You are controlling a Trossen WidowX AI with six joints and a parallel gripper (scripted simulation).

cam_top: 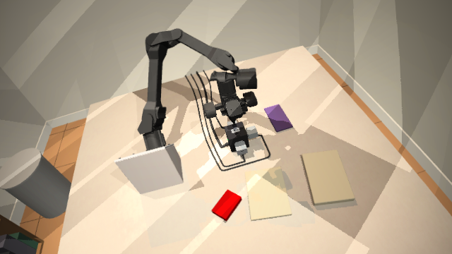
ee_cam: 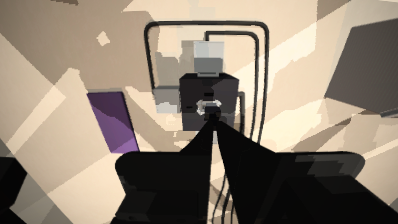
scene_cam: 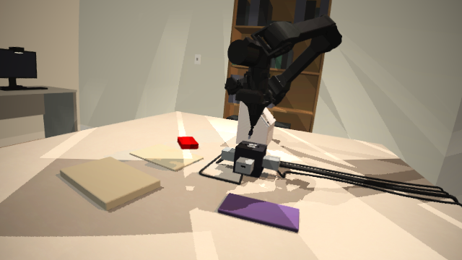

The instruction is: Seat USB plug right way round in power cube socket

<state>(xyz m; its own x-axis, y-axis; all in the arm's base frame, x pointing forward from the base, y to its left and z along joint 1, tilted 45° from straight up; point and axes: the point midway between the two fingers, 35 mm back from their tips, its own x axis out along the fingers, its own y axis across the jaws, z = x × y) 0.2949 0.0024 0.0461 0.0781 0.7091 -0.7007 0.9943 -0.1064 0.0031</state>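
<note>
Right now my gripper tip is 60 mm above the USB socket. Also, from my gripper tip: red block 120 mm behind, 250 mm to the right, 120 mm below; then purple card 210 mm ahead, 60 mm to the left, 130 mm below; then USB plug 20 mm below.
</note>
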